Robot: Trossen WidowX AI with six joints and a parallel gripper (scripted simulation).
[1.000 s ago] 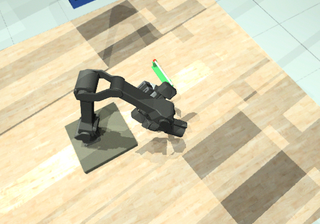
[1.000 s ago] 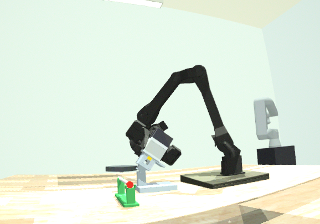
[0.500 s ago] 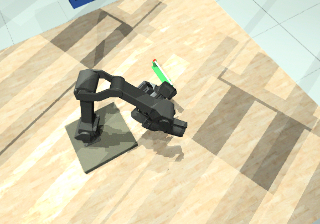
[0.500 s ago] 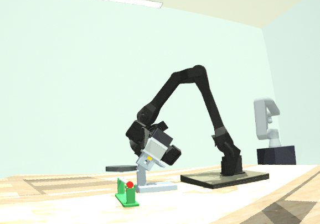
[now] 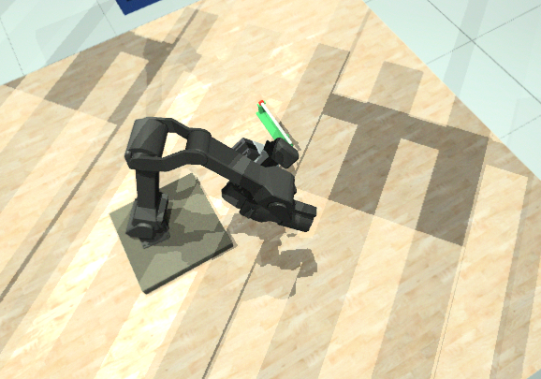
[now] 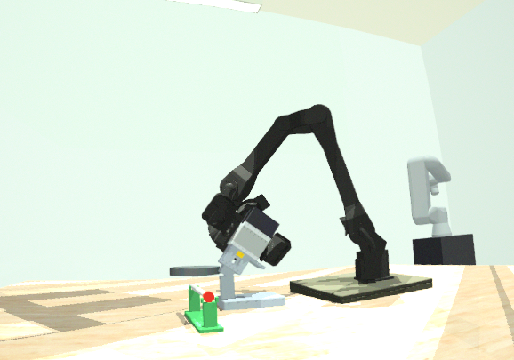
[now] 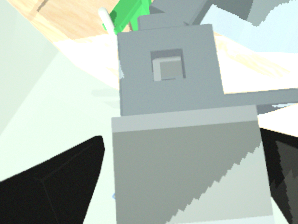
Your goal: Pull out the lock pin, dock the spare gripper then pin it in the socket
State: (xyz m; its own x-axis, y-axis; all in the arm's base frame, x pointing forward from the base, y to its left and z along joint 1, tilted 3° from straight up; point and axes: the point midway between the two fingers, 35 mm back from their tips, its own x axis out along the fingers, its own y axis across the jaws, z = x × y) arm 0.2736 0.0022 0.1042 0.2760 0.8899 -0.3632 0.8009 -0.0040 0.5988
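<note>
Right now my gripper tip is 2 cm to the left of the spare gripper, 1 cm below it and 1 cm past it. The rest, counted from my gripper tip: green cradle: 11 cm to the left, 9 cm ahead, 8 cm below; then mount: 5 cm below, 1 cm to the right.
</note>
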